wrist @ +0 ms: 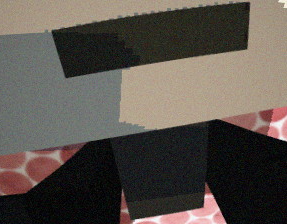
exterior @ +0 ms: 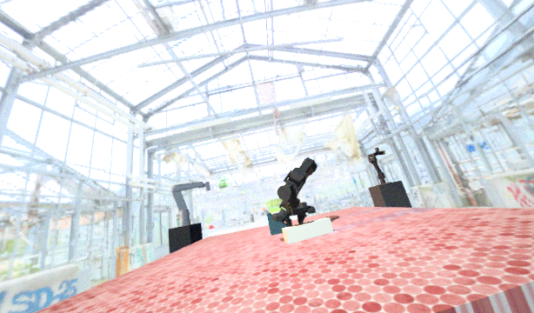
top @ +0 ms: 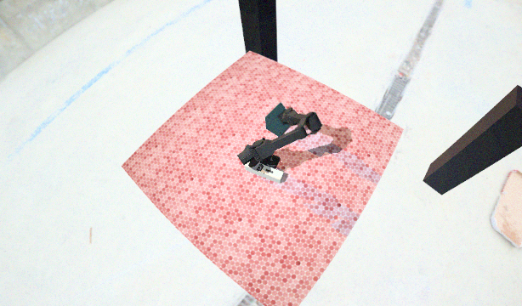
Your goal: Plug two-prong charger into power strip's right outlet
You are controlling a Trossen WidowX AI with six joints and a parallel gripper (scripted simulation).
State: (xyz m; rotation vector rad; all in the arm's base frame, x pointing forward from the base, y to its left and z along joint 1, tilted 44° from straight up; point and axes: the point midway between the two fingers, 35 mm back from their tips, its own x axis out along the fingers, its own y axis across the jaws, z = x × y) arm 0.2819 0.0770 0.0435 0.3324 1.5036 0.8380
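Right now my gripper tip is 2 cm short of the black two-prong charger and 1 cm below it.
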